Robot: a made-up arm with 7 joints. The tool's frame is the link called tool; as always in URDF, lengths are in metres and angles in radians. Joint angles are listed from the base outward. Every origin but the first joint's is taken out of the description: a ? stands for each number. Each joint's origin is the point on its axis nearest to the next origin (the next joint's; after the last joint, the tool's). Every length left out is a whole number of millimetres.
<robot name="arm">
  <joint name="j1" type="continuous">
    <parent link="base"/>
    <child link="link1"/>
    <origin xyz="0 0 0.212" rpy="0 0 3.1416"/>
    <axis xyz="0 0 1"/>
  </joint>
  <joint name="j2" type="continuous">
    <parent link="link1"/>
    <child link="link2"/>
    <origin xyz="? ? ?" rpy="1.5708 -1.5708 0"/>
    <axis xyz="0 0 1"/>
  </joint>
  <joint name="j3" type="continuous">
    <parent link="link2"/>
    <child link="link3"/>
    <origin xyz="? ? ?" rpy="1.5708 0 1.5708"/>
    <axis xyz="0 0 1"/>
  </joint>
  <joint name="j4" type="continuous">
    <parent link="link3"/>
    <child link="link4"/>
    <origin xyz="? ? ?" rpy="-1.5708 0 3.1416"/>
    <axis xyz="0 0 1"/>
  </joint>
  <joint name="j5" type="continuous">
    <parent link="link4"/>
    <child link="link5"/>
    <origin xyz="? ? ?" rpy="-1.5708 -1.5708 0"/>
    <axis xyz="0 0 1"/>
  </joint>
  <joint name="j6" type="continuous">
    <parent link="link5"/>
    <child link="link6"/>
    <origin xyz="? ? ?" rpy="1.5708 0 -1.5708"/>
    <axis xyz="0 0 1"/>
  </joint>
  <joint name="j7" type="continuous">
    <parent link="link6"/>
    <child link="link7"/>
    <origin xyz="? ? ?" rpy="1.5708 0 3.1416"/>
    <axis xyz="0 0 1"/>
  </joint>
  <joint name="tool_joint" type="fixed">
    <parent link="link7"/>
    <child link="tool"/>
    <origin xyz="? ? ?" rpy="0 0 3.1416"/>
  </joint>
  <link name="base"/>
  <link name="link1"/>
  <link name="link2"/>
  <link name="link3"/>
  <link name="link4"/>
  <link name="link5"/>
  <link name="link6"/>
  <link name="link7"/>
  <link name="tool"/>
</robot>
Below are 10 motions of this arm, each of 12 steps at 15 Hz.
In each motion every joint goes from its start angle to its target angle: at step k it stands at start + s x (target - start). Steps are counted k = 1, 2, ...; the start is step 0. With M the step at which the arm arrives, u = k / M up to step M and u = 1 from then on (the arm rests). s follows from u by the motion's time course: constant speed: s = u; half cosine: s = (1 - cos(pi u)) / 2; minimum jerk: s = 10 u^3 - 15 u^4 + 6 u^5.
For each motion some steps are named. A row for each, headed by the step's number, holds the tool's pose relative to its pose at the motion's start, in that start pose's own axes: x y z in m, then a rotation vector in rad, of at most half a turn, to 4 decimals.
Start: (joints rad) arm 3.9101 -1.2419 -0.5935 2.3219 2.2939 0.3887 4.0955
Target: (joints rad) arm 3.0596 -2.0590 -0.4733 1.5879 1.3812 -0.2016 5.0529
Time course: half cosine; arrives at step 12
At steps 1, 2, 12:
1: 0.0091 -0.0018 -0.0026 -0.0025 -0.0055 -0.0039
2: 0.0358 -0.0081 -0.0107 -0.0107 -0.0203 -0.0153
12: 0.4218 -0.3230 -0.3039 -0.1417 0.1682 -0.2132

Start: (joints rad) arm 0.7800 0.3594 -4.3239 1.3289 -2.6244 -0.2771 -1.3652
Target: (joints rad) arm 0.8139 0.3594 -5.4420 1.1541 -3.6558 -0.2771 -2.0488
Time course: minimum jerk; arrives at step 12
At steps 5, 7, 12:
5: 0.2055 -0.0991 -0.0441 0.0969 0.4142 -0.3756
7: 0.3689 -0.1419 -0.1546 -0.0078 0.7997 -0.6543
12: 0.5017 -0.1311 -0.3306 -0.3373 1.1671 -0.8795

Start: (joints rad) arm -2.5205 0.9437 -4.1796 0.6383 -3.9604 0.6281 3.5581
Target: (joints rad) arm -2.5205 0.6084 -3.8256 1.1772 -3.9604 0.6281 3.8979
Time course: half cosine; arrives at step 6
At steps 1, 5, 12:
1: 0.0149 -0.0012 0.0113 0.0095 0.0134 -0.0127
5: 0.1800 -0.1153 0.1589 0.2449 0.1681 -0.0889
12: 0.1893 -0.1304 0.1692 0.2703 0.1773 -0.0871

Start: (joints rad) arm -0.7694 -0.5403 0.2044 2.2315 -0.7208 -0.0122 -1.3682
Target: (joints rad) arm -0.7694 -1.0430 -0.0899 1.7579 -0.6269 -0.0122 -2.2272
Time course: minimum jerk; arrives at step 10
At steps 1, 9, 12:
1: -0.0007 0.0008 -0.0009 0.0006 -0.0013 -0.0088
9: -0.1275 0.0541 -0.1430 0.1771 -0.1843 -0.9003
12: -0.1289 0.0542 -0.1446 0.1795 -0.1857 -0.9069

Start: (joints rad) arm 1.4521 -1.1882 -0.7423 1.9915 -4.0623 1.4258 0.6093
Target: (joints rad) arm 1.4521 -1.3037 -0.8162 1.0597 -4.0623 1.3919 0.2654
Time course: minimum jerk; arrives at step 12
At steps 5, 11, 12:
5: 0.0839 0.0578 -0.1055 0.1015 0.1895 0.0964
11: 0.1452 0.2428 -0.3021 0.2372 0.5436 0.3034
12: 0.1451 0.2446 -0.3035 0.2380 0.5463 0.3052

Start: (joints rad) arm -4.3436 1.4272 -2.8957 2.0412 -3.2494 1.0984 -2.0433
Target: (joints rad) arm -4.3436 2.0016 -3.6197 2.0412 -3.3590 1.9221 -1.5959
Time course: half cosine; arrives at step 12
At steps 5, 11, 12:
5: 0.1639 -0.1581 0.0870 0.4824 0.0960 -0.1376
11: 0.3750 -0.5006 0.0630 1.2381 -0.0101 -0.4192
12: 0.3793 -0.5101 0.0592 1.2564 -0.0178 -0.4290

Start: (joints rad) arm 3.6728 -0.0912 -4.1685 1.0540 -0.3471 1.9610 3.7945
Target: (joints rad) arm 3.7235 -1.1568 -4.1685 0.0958 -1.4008 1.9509 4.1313
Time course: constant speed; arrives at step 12
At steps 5, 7, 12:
5: -0.0204 -0.0110 0.1415 0.9820 0.0146 0.2825
7: -0.0125 -0.0401 0.1764 1.3675 0.0092 0.3182
12: 0.0413 -0.1163 0.2113 2.2442 0.0441 0.1337

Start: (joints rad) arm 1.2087 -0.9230 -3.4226 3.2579 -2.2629 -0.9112 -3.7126
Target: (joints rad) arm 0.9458 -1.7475 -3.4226 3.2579 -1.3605 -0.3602 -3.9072
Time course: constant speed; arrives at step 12
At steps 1, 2, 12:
1: -0.0311 0.0092 0.0239 0.0121 0.0080 0.0656
2: -0.0632 0.0191 0.0454 0.0167 0.0168 0.1355
12: -0.4428 0.1470 0.1214 -0.3586 0.0856 0.9499

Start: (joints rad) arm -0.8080 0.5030 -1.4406 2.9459 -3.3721 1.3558 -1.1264
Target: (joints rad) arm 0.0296 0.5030 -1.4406 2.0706 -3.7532 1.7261 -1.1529
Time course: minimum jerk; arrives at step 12
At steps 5, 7, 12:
5: -0.0410 0.0189 0.0032 0.0357 0.0696 0.1508
7: -0.1108 0.0168 0.0238 0.0982 0.0986 0.3350
12: -0.2123 -0.0248 0.0680 0.2163 0.0929 0.5848

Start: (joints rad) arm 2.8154 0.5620 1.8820 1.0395 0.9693 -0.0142 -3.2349
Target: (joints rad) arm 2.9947 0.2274 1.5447 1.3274 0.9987 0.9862 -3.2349
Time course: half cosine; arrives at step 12
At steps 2, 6, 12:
2: 0.0041 0.0035 0.0087 0.0019 0.0468 -0.0087
6: 0.0380 0.0310 0.0497 0.0151 0.3438 -0.0752
12: 0.0922 0.0719 0.0633 0.0450 0.6805 -0.1774

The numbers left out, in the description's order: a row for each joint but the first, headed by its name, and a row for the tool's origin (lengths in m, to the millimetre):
j2: 0 0 0
j3: 0.339 0 0
j4: 0.05 0 0
j5: -0.079 0.351 0
j6: 0 0 0
j7: 0.115 0.146 0
tool: 0 0 0

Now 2 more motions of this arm.
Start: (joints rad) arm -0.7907 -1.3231 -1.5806 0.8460 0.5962 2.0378 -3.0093
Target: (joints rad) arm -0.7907 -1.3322 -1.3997 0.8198 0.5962 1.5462 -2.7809
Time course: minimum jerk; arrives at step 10
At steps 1, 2, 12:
1: -0.0006 0.0004 -0.0001 0.0008 -0.0035 0.0016
2: -0.0042 0.0024 -0.0004 0.0053 -0.0236 0.0108
12: -0.0596 0.0478 -0.0130 0.0358 -0.4125 0.1508

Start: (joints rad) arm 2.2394 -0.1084 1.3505 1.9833 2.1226 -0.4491 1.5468
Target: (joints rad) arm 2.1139 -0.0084 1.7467 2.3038 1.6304 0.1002 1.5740
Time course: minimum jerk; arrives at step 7
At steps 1, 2, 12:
1: -0.0029 0.0045 0.0012 -0.0203 -0.0063 -0.0042
2: -0.0185 0.0284 0.0059 -0.1251 -0.0394 -0.0261
12: -0.1472 0.1778 -0.0335 -0.7989 -0.2980 -0.1893

